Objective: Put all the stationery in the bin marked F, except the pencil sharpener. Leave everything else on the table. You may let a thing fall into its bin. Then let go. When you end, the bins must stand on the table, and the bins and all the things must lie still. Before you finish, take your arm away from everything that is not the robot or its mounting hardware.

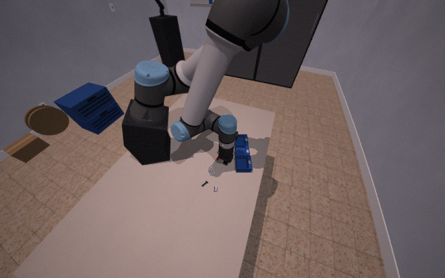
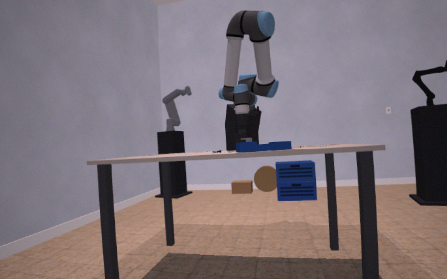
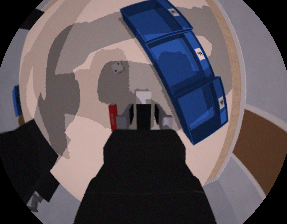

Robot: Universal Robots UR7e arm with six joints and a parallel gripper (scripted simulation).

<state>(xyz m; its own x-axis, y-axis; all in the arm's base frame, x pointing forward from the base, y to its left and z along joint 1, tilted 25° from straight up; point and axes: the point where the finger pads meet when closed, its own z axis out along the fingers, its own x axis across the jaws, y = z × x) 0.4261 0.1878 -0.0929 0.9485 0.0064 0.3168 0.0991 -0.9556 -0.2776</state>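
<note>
My gripper is now 10 mm to the right of the black block and 10 mm above it. The rest, counted from my hand: tiny white piece: 70 mm to the left, 50 mm behind, 10 mm below; blue bin: 90 mm to the left, 50 mm ahead; red item: 50 mm behind, 20 mm to the right, 10 mm below.
</note>
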